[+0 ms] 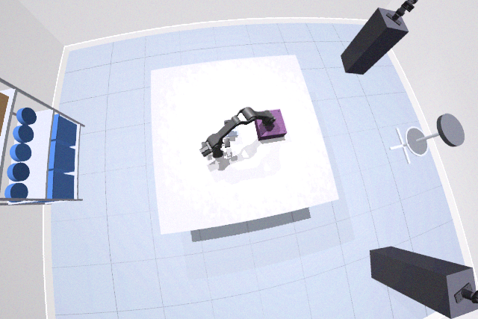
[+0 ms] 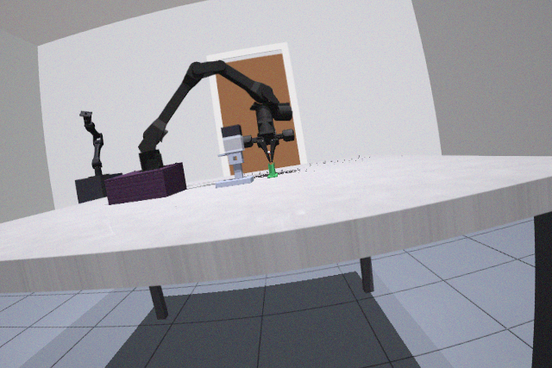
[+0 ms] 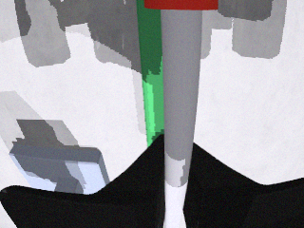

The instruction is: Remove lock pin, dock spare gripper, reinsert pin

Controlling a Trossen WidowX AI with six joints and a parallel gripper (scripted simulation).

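Right now my gripper tip is 100 mm past the grey mount and 110 mm to the left of it. The rest, counted from my gripper tip: spare gripper (90 mm behind, 110 mm to the right, 80 mm above).
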